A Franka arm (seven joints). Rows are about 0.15 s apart.
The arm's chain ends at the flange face. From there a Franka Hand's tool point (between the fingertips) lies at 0.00 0.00 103.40 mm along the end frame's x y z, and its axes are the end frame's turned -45 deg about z.
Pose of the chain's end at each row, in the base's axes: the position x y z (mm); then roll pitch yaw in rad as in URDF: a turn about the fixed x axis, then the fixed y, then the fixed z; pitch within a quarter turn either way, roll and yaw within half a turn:
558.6 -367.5 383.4 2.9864 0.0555 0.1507
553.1 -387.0 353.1 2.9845 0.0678 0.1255
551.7 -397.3 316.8 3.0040 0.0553 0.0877
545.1 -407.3 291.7 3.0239 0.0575 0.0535
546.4 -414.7 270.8 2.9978 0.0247 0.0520
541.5 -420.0 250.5 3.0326 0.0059 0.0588
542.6 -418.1 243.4 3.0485 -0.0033 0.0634
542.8 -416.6 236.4 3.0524 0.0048 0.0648
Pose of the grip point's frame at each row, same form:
555.4 -384.2 281.4 3.0708 0.1489 0.9351
548.3 -403.9 251.2 3.0783 0.1589 0.9112
547.3 -411.9 214.5 3.0833 0.1363 0.8729
539.9 -419.7 189.2 3.0990 0.1238 0.8396
544.6 -429.6 168.5 3.0571 0.1190 0.8341
541.6 -431.3 147.7 3.0685 0.0812 0.8416
543.5 -427.7 140.4 3.0733 0.0634 0.8465
542.9 -425.8 133.4 3.0818 0.0664 0.8484

